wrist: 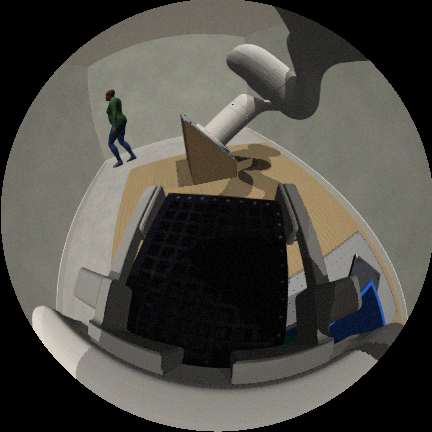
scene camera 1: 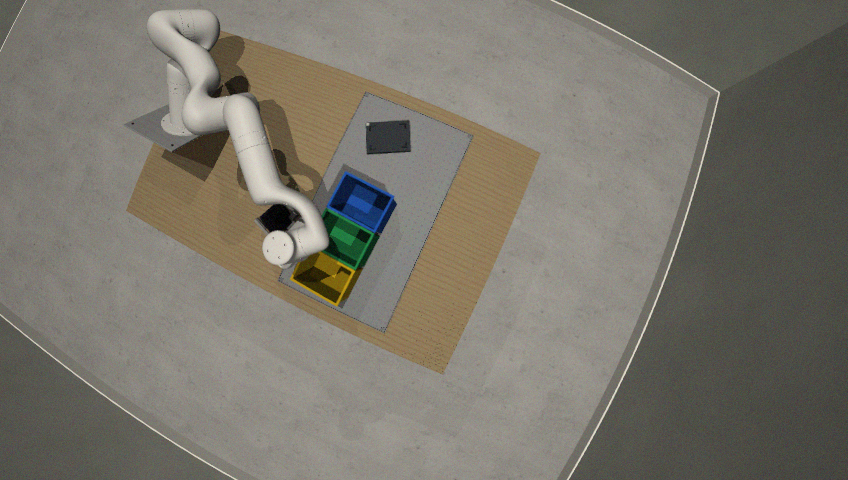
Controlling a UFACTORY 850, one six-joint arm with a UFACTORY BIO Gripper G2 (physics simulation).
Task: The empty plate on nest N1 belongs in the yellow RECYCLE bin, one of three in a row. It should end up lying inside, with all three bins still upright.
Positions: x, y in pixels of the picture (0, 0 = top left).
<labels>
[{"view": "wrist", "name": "my gripper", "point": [219, 190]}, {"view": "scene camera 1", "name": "blue bin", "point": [363, 203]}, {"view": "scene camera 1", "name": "green bin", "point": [350, 244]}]
</labels>
